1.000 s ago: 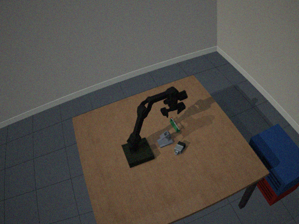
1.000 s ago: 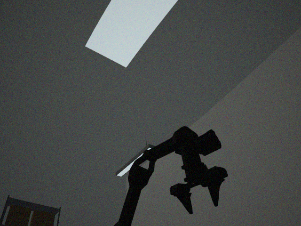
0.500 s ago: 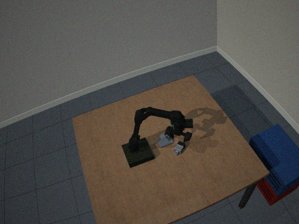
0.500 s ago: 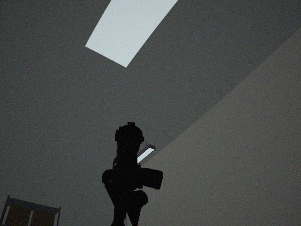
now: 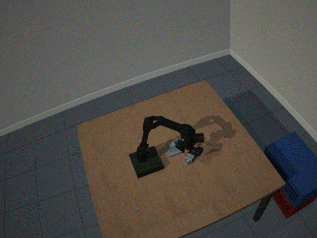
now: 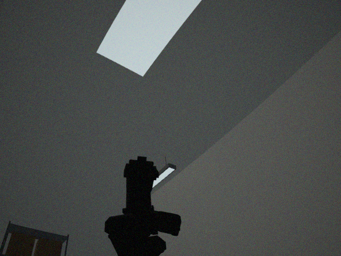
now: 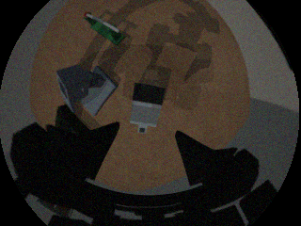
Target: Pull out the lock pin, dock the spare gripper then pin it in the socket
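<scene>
The spare gripper is 1 cm to the left of my gripper tip and 6 cm below it. The rest, counted from my gripper tip: grey mount 6 cm behind, 14 cm to the left, 3 cm below; green pin cradle 6 cm ahead, 26 cm to the left, 6 cm below.
</scene>
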